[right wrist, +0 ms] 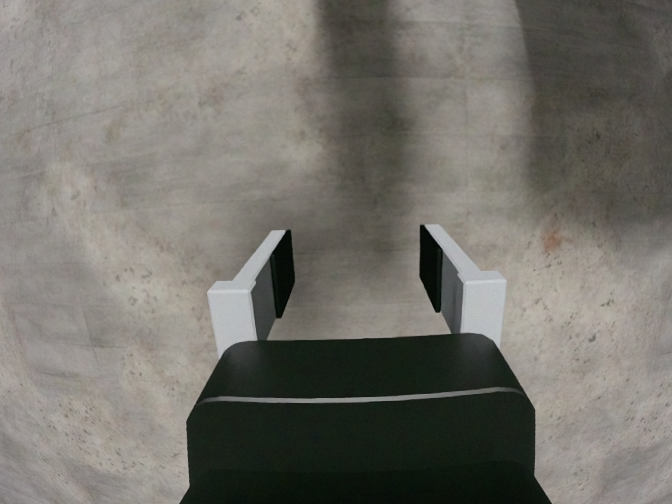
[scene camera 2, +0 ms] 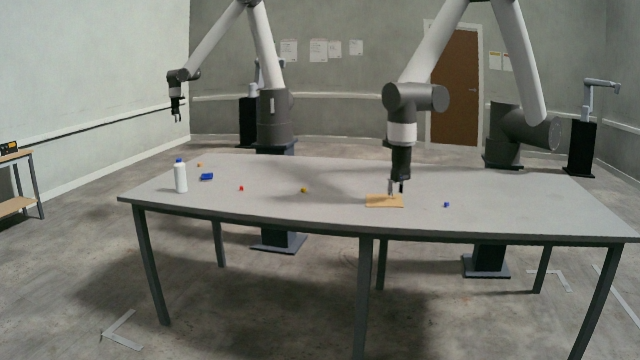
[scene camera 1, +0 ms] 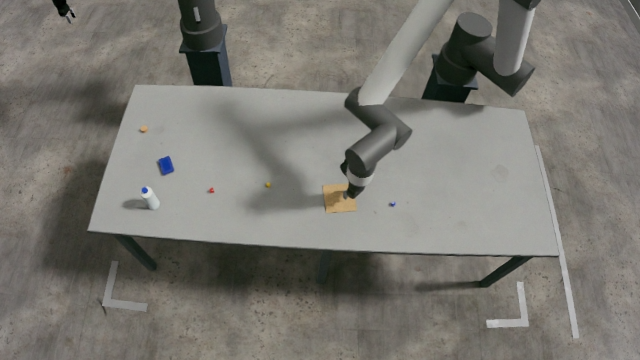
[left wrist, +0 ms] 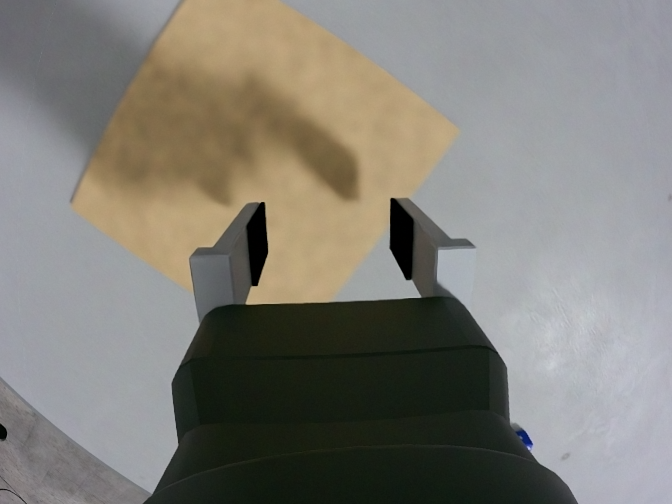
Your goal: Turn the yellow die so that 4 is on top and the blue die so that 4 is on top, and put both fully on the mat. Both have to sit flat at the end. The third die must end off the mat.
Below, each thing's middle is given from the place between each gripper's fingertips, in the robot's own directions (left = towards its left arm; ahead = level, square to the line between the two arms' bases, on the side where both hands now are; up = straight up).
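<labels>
There is the tan mat (scene camera 1: 333,194), and I find my left gripper (scene camera 2: 396,194) 4 cm above it, 4 cm to the left of it and 1 cm short of it.
</labels>
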